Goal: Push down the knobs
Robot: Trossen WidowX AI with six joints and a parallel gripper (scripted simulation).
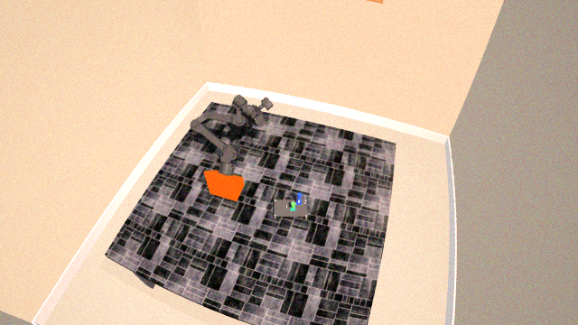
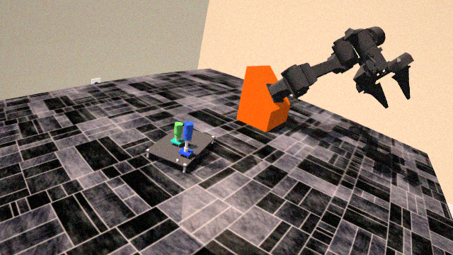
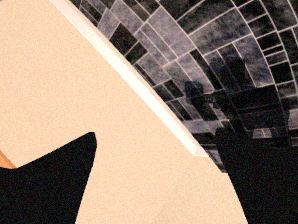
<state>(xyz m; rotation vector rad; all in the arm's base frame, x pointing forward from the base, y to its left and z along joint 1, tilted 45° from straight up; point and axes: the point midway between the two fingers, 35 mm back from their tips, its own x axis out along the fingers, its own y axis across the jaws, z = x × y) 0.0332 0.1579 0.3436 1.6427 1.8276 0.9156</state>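
Right now the blue knob is 36 cm ahead of my gripper tip, 34 cm to the right of it and 14 cm below it. Round my gripper tip: green knob 35 cm ahead, 38 cm to the right, 16 cm below.
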